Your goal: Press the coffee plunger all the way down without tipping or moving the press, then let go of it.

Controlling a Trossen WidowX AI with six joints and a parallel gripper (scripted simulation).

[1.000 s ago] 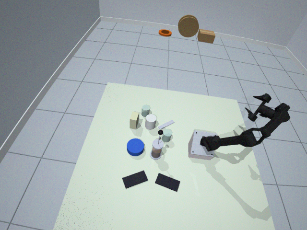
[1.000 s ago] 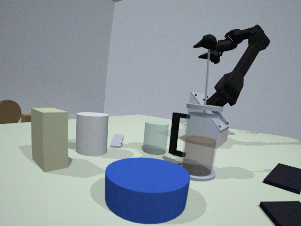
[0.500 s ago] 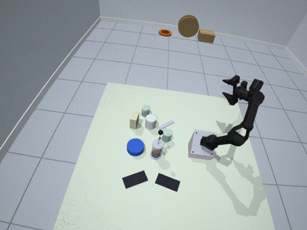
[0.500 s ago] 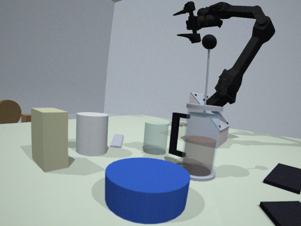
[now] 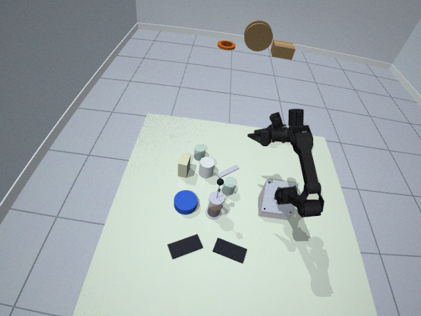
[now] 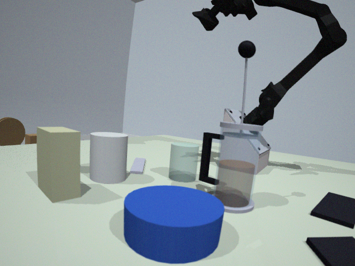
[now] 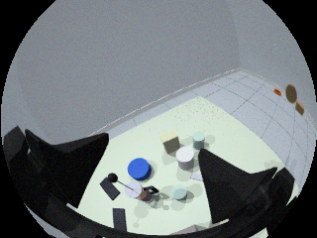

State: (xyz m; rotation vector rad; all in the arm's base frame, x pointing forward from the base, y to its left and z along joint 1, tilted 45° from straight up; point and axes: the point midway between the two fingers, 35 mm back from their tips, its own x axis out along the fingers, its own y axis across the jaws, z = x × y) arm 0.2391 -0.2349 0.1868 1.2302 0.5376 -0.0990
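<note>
Right now the glass coffee press is 31 cm below my gripper tip, 14 cm to the left of it and 8 cm ahead of it. Round my gripper tip: cream block: 38 cm below, 30 cm ahead, 5 cm to the right; then white cylinder: 39 cm below, 18 cm ahead, 8 cm to the right.
</note>
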